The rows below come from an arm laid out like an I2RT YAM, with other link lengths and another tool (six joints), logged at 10 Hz.
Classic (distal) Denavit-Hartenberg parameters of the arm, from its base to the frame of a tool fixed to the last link. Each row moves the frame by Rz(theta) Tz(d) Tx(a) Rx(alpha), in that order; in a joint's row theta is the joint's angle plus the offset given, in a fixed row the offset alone. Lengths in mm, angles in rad.
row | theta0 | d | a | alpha
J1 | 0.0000 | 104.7 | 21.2 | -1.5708
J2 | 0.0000 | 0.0 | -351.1 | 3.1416
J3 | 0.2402 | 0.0 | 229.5 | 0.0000
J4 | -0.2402 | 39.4 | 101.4 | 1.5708
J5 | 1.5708 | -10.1 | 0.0 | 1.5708
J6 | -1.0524 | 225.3 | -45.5 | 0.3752
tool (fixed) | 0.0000 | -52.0 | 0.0 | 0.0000
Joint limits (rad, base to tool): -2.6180..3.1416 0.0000..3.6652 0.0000..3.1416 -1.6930..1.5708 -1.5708..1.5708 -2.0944..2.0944
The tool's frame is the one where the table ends.
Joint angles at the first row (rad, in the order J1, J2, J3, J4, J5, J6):
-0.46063 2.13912 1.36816 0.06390 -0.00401 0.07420
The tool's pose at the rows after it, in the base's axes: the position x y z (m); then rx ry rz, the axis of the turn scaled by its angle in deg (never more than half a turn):
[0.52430 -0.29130 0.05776 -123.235 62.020 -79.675]
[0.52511 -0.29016 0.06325 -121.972 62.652 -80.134]
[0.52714 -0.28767 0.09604 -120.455 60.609 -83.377]
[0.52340 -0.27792 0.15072 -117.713 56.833 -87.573]
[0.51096 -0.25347 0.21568 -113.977 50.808 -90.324]
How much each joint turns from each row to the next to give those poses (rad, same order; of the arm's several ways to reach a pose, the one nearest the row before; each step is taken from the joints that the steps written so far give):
0.00000 0.03815 -0.00002 0.02672 0.00078 0.02785
0.00000 -0.00953 0.00080 -0.00269 -0.00307 0.01754
0.00457 -0.05723 0.00455 -0.01105 -0.00229 -0.00038
0.00649 -0.10491 0.00078 -0.03016 -0.01870 -0.00076
0.01183 -0.13696 0.00035 -0.05797 -0.05605 0.00000

